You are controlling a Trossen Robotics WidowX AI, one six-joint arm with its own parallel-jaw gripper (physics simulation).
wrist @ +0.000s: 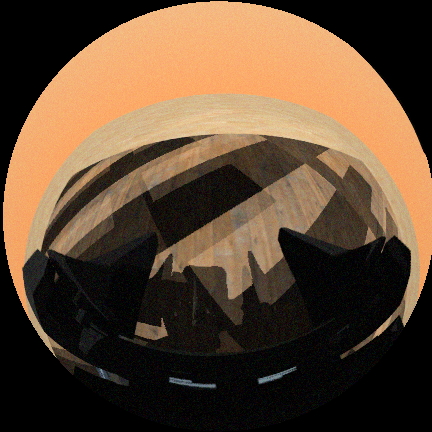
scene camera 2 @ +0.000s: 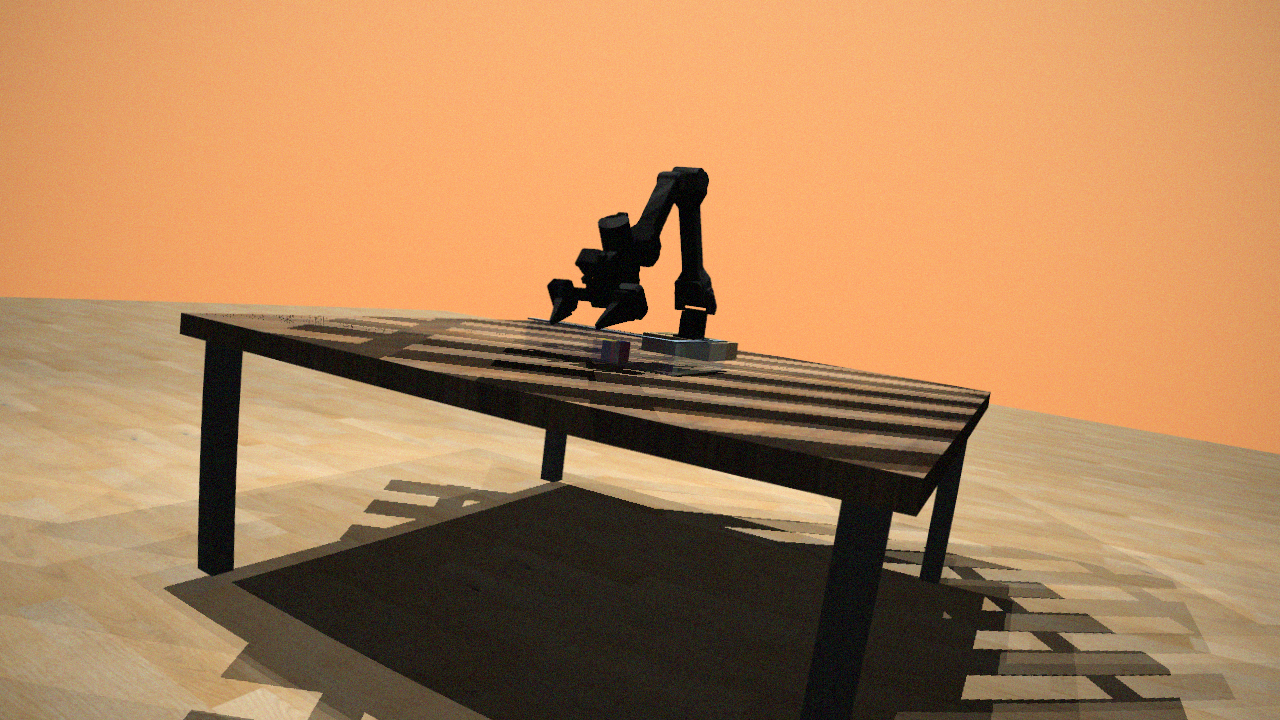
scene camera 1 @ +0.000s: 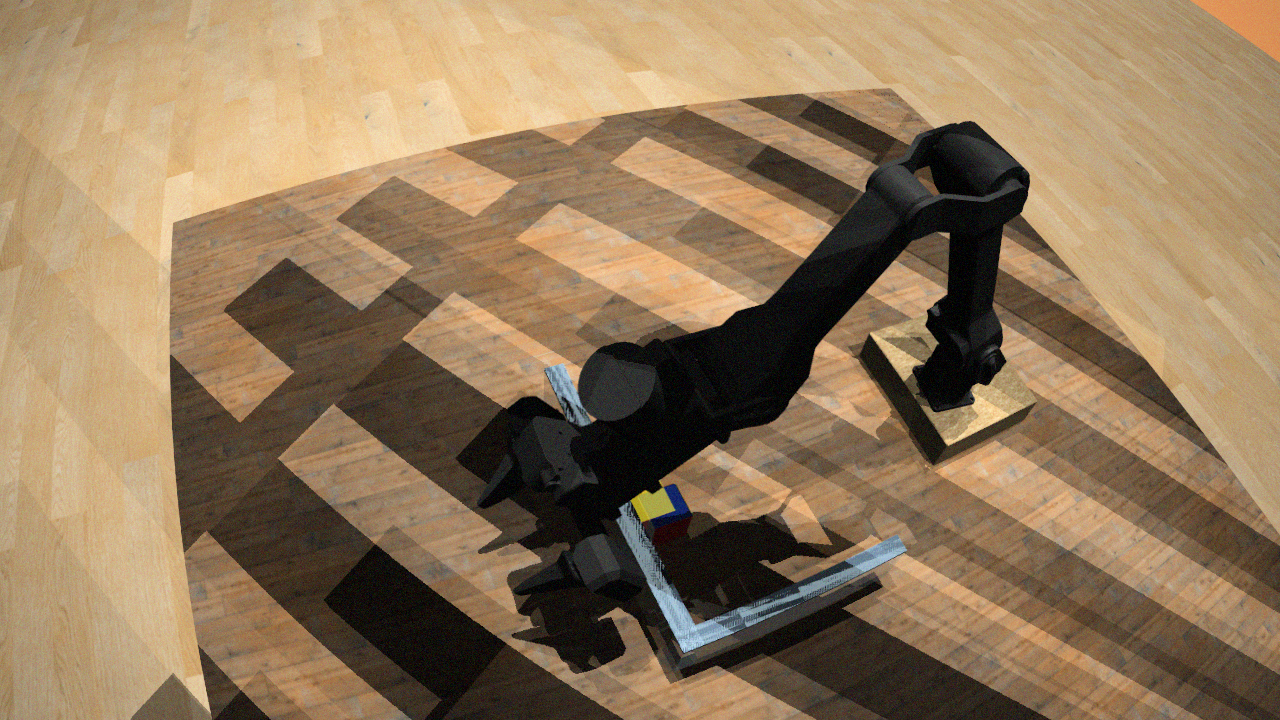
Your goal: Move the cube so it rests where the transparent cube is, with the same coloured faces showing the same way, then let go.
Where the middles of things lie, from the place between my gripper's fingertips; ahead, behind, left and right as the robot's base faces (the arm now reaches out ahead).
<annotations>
My hand is 15 cm past the transparent cube (scene camera 1: 648, 506), 5 cm above it and 4 cm to the left of it. The rest, counted from my hand: grey L-shaped rail (scene camera 2: 668, 357) (22 cm behind, 5 cm to the right, 4 cm below).
</annotations>
